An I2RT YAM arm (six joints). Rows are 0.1 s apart.
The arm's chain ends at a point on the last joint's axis. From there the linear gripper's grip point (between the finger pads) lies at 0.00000 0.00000 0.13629 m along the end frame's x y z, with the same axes.
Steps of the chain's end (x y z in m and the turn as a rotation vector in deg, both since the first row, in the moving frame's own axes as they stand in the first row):
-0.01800, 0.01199, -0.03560, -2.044, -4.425, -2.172
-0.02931, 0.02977, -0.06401, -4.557, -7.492, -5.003
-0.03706, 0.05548, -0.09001, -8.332, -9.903, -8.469
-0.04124, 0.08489, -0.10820, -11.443, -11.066, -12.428
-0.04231, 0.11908, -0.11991, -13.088, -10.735, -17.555
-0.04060, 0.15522, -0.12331, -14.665, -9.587, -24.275
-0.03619, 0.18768, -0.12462, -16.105, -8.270, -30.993
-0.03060, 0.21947, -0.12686, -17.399, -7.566, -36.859
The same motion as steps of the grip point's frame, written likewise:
-0.02842, 0.01704, -0.03609, -2.044, -4.425, -2.172
-0.04657, 0.04133, -0.06560, -4.557, -7.492, -5.003
-0.05888, 0.07679, -0.09347, -8.332, -9.903, -8.469
-0.06410, 0.11437, -0.11341, -11.443, -11.066, -12.428
-0.06238, 0.15313, -0.12577, -13.088, -10.735, -17.555
-0.05516, 0.19326, -0.12954, -14.665, -9.587, -24.275
-0.04457, 0.22868, -0.13120, -16.105, -8.270, -30.993
-0.03433, 0.26288, -0.13401, -17.399, -7.566, -36.859

